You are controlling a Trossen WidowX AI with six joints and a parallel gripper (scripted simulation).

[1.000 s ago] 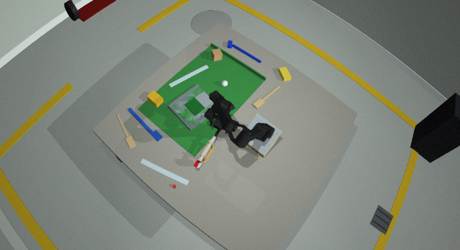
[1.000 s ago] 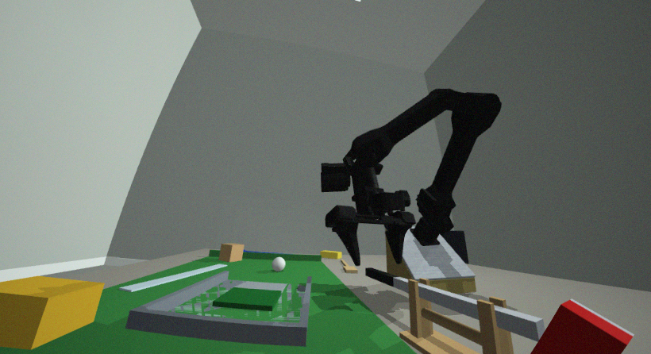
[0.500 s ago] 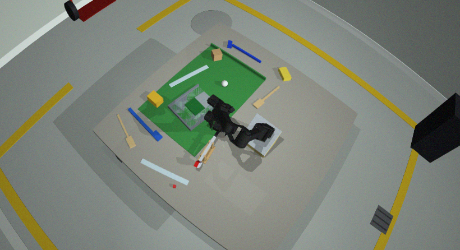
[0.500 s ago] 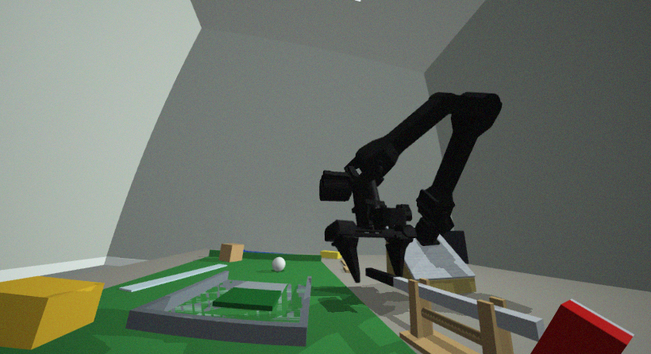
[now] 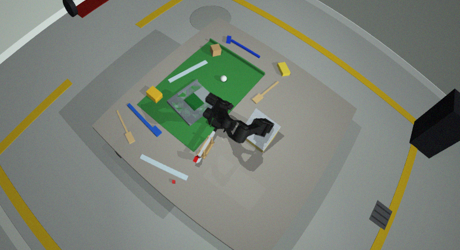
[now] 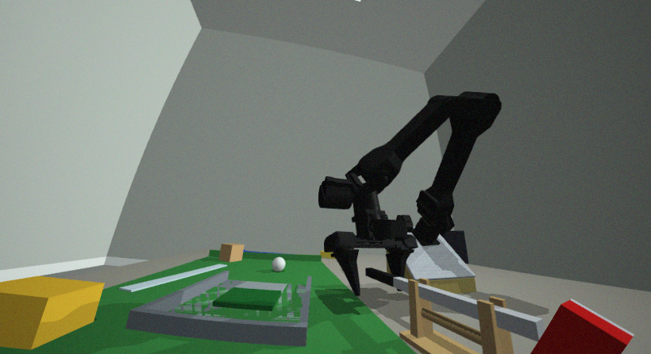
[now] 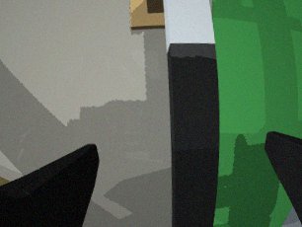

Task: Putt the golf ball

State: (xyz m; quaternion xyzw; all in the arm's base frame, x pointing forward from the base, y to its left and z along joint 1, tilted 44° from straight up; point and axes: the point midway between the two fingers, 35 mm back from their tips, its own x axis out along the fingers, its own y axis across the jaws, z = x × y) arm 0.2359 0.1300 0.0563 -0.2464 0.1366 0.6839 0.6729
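My gripper tip is now 2 cm past the red putter, 11 cm to the right of it and 2 cm below it. Also, from my gripper tip: white golf ball 18 cm ahead, 32 cm to the right, 1 cm below; then wooden rack 2 cm behind, 13 cm to the left; then small red cube 40 cm to the left, 2 cm below.
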